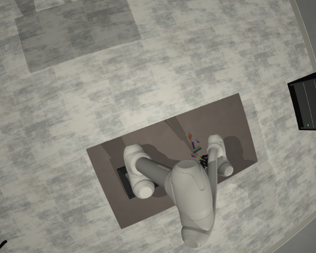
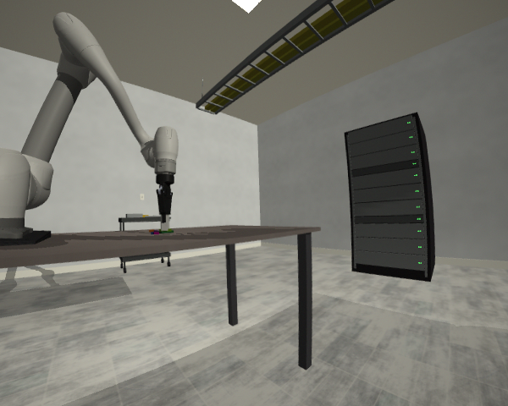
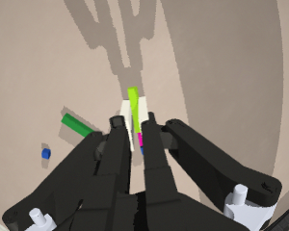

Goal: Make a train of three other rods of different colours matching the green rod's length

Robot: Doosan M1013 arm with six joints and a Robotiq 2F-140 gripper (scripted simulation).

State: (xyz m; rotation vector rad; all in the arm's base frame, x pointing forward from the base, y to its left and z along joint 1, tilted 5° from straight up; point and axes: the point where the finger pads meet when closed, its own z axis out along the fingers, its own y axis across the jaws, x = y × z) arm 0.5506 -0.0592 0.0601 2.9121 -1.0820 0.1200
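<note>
The lime rod lies 3 cm below my hand. Also, from my hand: magenta rod 3 cm behind, 2 cm to the left, 4 cm below; then purple rod 12 cm to the left, 4 cm below; then green rod 2 cm ahead, 6 cm to the left, 4 cm below.
</note>
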